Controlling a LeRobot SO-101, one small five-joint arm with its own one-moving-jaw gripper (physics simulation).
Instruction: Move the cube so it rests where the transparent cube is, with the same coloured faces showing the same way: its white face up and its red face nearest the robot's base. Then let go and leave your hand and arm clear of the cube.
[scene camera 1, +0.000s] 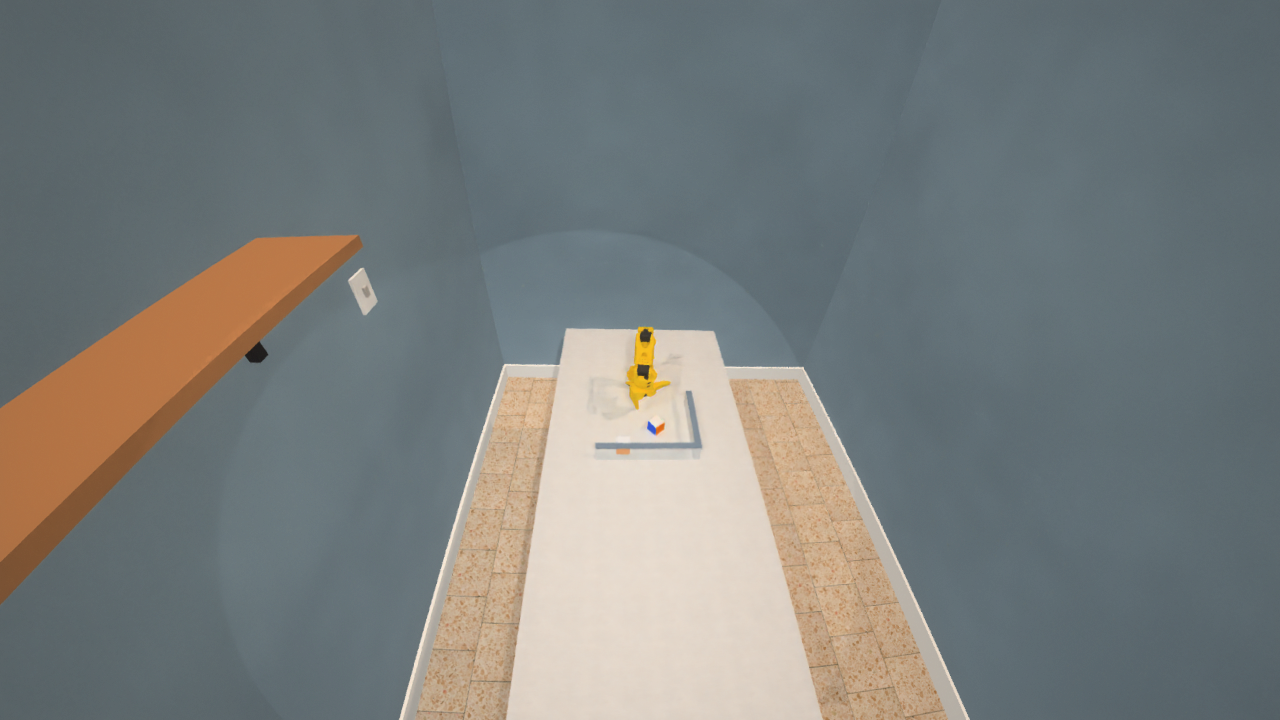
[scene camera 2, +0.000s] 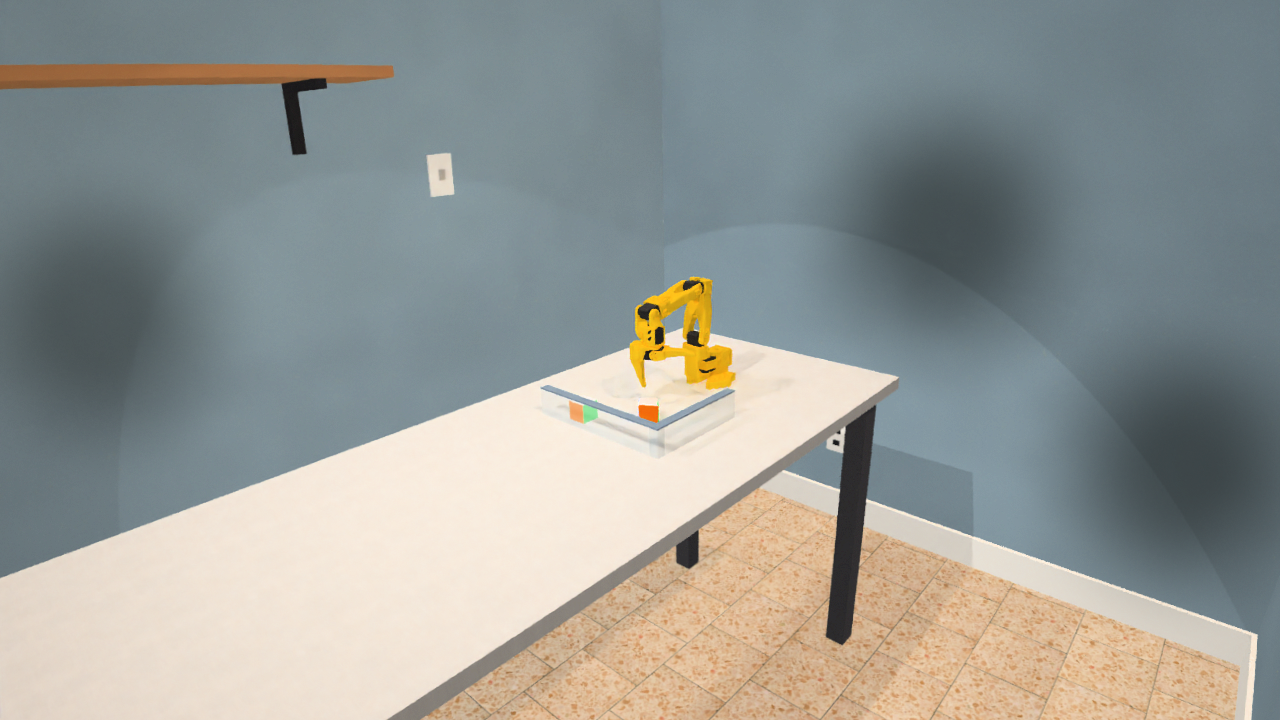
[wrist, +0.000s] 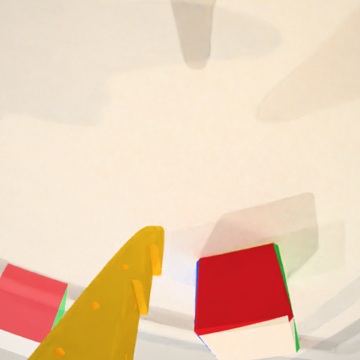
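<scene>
The solid cube rests on the table inside a low walled corner, white face up. In the wrist view its red face is towards the arm, with slivers of blue and green at its sides; scene camera 1 shows blue and orange faces. The paler transparent cube is apart from it, close to the far wall, white up and red towards the arm. My gripper is fully open and empty, above the table on the base side of the cube. The wrist view shows one notched jaw, left of the cube.
A clear low wall with a grey-blue top runs along the far side and joins a side wall. The white table stretches beyond. An orange shelf is on the wall.
</scene>
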